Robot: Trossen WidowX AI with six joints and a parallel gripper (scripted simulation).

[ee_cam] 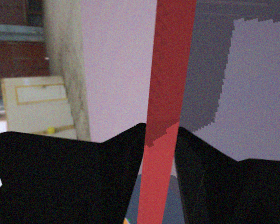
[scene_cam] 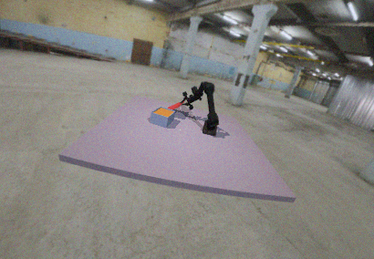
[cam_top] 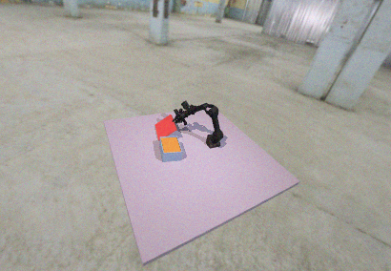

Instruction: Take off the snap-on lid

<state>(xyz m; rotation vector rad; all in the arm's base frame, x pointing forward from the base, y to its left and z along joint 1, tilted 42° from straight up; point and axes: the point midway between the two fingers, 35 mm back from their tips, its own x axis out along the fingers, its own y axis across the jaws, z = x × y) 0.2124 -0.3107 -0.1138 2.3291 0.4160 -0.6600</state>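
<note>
The lid lies 6 cm ahead of my gripper tip, 5 cm below it and 2 cm to the right of it. The rest, counted from my gripper tip: blue-grey storage box (24 cm to the left, 16 cm ahead, 7 cm below).
</note>
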